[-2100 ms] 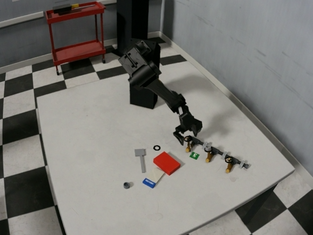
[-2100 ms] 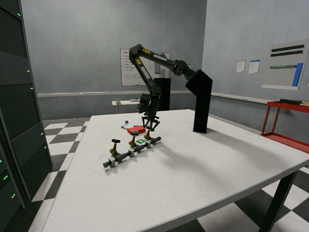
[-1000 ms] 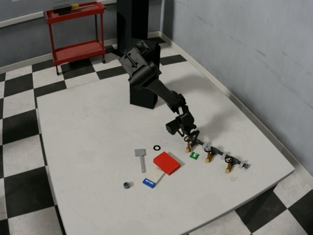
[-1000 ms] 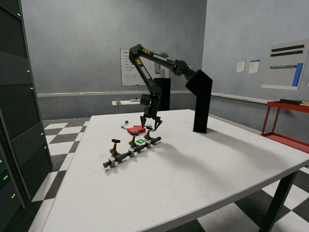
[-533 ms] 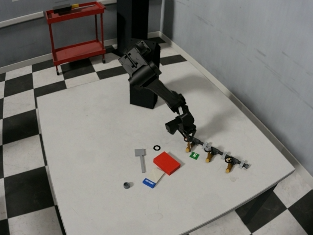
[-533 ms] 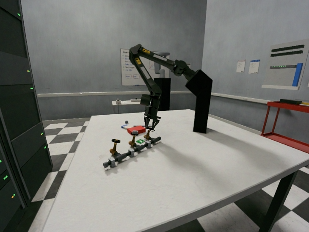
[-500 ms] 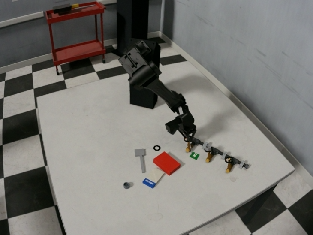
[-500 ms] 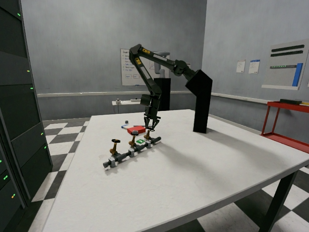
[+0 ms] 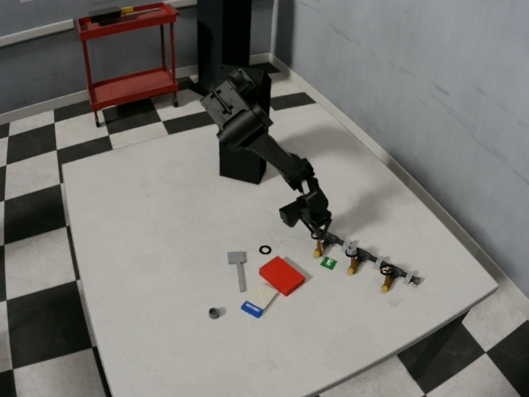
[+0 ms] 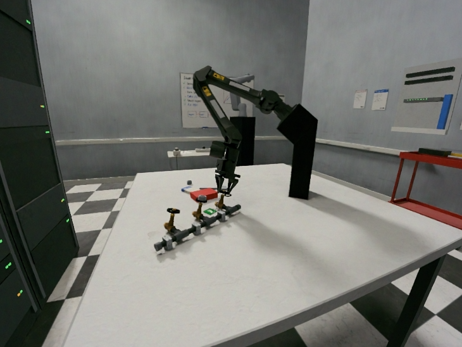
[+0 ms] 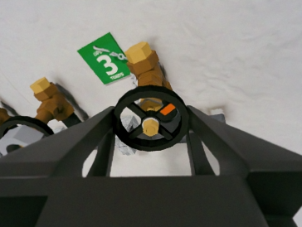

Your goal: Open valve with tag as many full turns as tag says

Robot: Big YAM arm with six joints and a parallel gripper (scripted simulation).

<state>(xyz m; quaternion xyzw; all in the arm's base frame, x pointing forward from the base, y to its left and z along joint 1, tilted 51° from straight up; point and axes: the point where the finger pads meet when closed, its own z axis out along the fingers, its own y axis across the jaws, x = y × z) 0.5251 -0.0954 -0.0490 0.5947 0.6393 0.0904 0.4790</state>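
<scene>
The green tag lies 8 cm below my hand, 7 cm ahead of it and 2 cm to the right of it. From my hand the other things lie so: grey t-shaped tool: 23 cm to the right, 13 cm behind, 8 cm below; card: 28 cm to the right, 7 cm below, 1 cm ahead; red box: 16 cm to the right, 7 cm below.
</scene>
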